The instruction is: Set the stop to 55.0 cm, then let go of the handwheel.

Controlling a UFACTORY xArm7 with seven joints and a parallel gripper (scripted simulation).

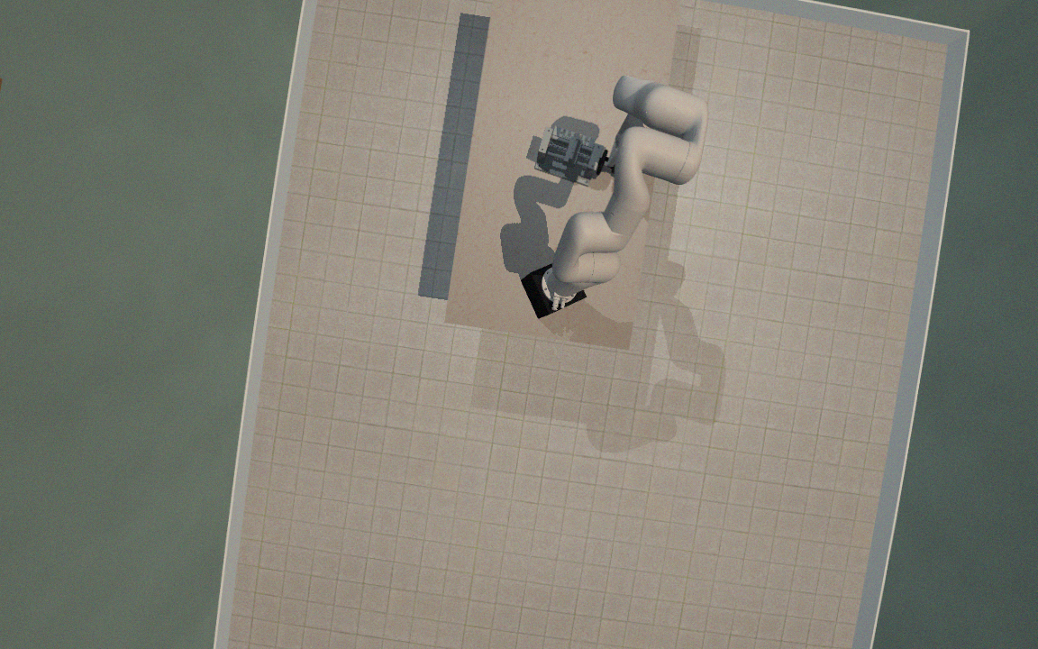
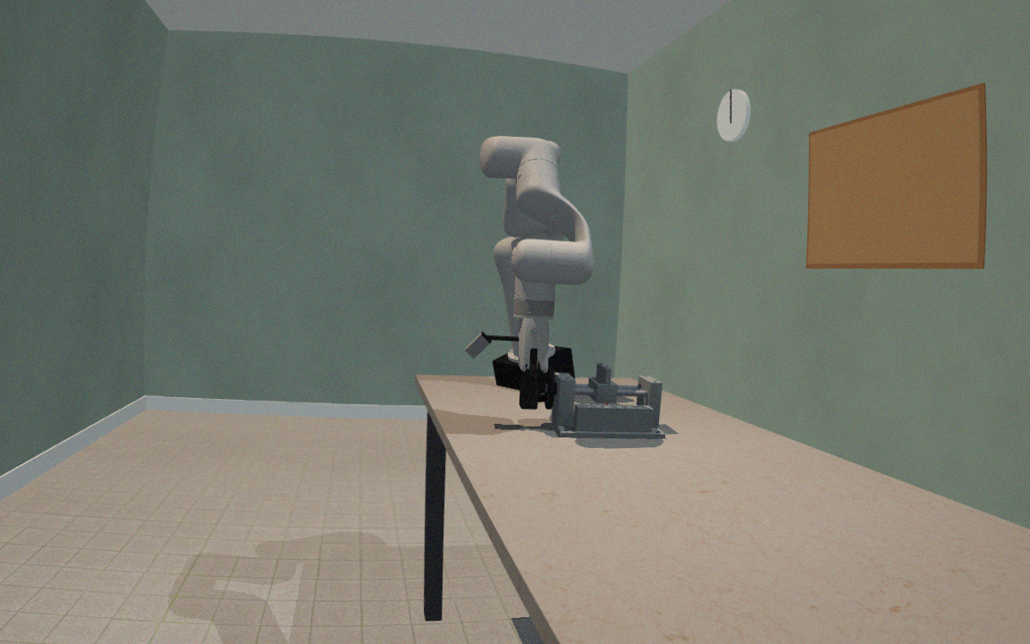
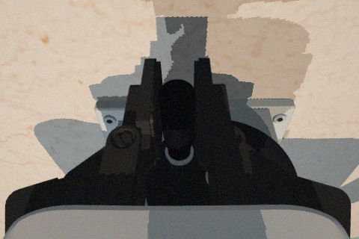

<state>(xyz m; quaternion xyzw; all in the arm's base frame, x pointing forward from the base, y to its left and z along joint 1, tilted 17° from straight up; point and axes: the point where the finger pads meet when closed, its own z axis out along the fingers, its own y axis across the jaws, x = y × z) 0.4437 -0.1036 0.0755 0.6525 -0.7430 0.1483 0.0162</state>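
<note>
Right now my hand is 30 mm to the right of the black handwheel. Round my hand: crank handle (10 mm to the left); then stop block (10 mm ahead, 150 mm to the left, 30 mm above).
</note>
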